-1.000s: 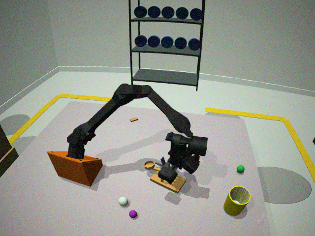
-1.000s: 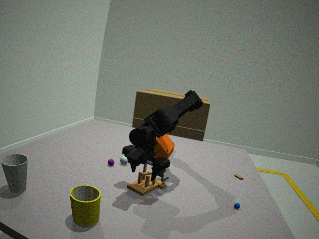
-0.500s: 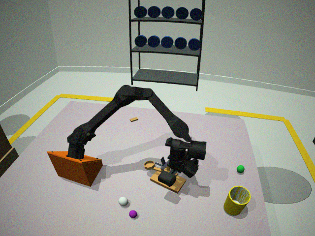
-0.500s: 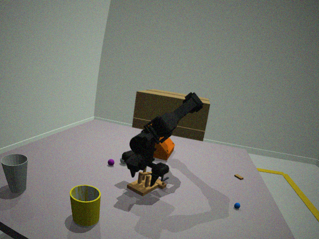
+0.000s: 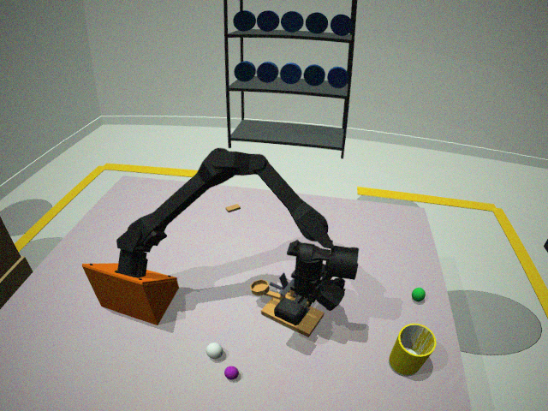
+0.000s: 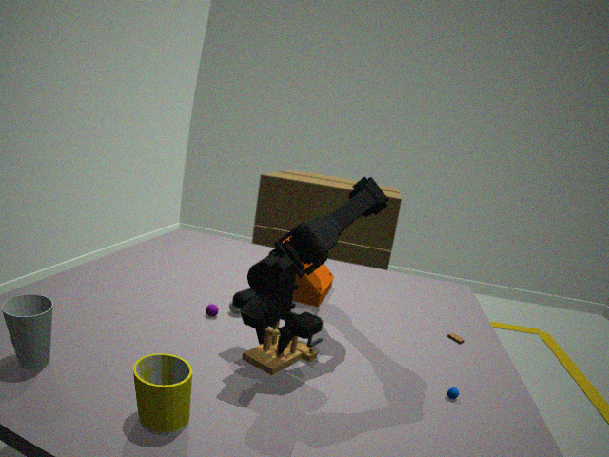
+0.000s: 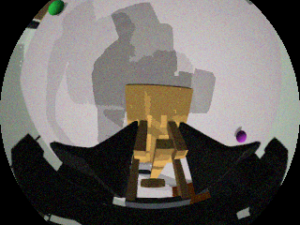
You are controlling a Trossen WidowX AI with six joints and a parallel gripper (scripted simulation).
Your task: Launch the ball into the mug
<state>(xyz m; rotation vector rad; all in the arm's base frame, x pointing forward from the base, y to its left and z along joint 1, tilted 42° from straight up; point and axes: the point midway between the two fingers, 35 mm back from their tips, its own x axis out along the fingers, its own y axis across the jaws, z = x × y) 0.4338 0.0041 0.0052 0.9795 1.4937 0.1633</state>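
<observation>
My gripper tip is now 15 cm past the purple ball, 18 cm to the left of it and 2 cm above it. From my gripper tip the other things lie so: wooden catapult: 5 cm behind, 5 cm to the left, 2 cm above; then yellow mug: 25 cm ahead, 13 cm to the right; then white ball: 20 cm behind, 12 cm to the right, 1 cm below.
</observation>
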